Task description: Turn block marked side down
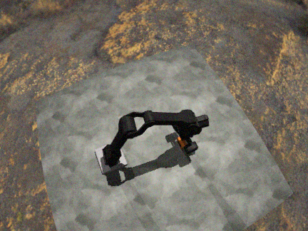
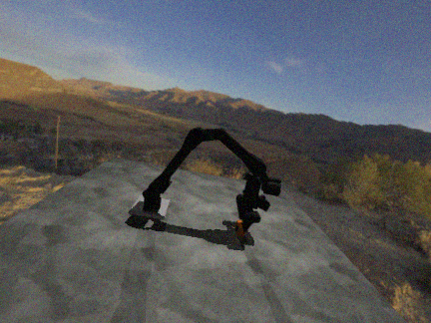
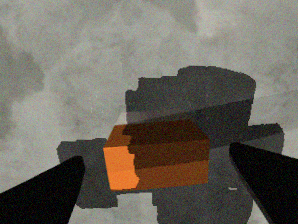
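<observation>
Right now my gripper tip is 1 cm past the orange block and 2 cm above it.
</observation>
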